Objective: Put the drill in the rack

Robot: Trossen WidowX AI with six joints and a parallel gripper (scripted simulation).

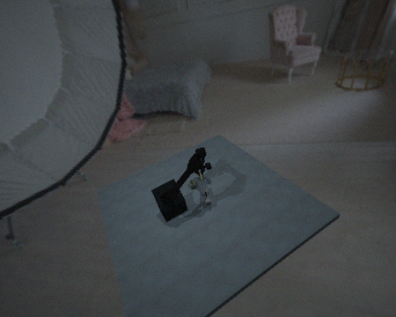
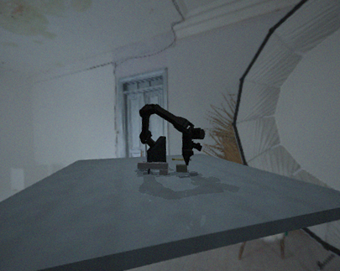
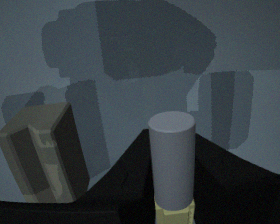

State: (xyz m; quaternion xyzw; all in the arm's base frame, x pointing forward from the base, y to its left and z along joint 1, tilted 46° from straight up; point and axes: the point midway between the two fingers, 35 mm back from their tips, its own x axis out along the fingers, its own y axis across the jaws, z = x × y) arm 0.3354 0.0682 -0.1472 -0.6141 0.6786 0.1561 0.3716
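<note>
The drill is 40 mm to the right of my gripper tip, 30 mm above it and 10 mm behind it. From my gripper tip the other things lie so: grey sleeve: 190 mm to the right, 60 mm behind, 10 mm below.
</note>
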